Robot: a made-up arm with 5 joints. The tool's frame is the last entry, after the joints.
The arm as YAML. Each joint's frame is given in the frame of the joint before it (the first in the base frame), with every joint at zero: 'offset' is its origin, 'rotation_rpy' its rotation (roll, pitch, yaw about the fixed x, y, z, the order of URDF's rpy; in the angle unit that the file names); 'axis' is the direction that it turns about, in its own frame. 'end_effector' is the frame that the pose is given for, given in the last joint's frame.
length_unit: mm
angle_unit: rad
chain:
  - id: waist
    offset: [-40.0, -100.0, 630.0]
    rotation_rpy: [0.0, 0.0, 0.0]
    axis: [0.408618, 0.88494, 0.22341]
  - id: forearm
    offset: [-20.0, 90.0, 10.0]
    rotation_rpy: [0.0, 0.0, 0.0]
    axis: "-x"
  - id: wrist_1
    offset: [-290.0, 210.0, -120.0]
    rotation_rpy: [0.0, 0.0, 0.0]
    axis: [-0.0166, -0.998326, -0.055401]
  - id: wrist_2
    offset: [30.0, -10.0, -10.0]
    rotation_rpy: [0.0, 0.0, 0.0]
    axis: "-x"
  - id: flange
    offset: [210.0, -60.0, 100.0]
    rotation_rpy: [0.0, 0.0, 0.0]
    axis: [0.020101, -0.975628, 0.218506]
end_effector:
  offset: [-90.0, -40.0, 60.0]
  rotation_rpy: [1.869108, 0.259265, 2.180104]
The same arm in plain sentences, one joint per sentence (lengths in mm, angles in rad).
The arm has five revolute joints in a row. What follows holds with every joint at zero, and every direction is one of the base frame's. The first joint sits 40.0 mm along -x and 100.0 mm along -y and 630.0 mm along +z from the base frame's origin and turns about the direction (0.408618, 0.88494, 0.22341). The second joint sits 20.0 mm along -x and 90.0 mm along +y and 10.0 mm along +z from the first joint and turns about -x. The third joint sits 290.0 mm along -x and 210.0 mm along +y and 120.0 mm along -z from the second joint and turns about the direction (-0.0166, -0.998326, -0.055401). The fourth joint sits 30.0 mm along +x and 10.0 mm along -y and 10.0 mm along -z from the third joint and turns about -x. The fifth joint sits 210.0 mm along +x and 60.0 mm along -y and 100.0 mm along +z from the fourth joint and turns about the direction (0.020101, -0.975628, 0.218506). The tool frame, which is the frame that the pose is given for, sits 90.0 mm along -x and 40.0 mm along -y and 60.0 mm along +z from the fifth joint; its axes are the base frame's turned by roll 1.8691, pitch 0.2593 and yaw 2.1801 rad (as in URDF: about the fixed x, then y, then z).
